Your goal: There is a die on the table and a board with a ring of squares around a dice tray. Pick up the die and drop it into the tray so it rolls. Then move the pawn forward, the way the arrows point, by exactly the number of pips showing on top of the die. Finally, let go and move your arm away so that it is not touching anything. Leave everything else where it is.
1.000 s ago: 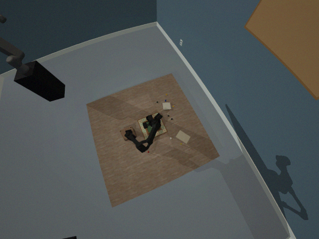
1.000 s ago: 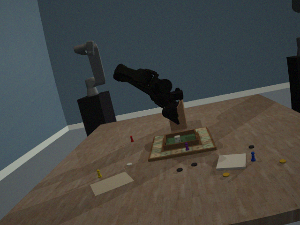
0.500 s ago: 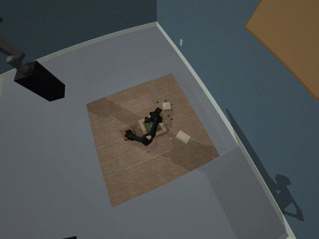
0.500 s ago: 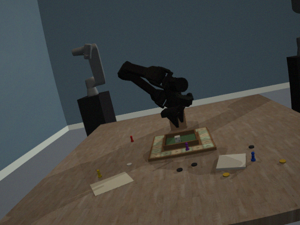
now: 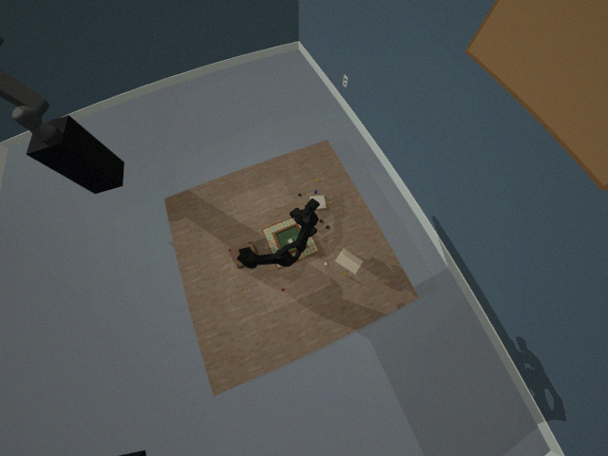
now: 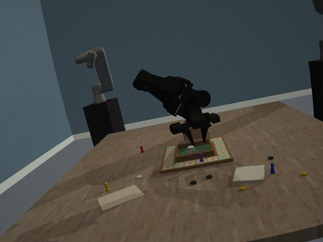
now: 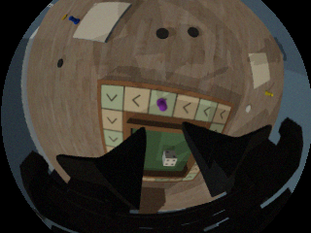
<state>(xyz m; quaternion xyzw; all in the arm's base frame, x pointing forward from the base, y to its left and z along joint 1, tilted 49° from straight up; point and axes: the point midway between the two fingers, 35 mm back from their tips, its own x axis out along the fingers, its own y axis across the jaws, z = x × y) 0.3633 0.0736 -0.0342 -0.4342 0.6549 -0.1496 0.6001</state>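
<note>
My gripper tip is 50 mm above the purple pawn and 10 mm short of it. From my gripper tip the other things lie so: green dice tray (100 mm behind, 70 mm below, 40 mm to the right); white block (170 mm to the left, 150 mm ahead, 70 mm below); white die (100 mm behind, 50 mm to the right, 50 mm below).
</note>
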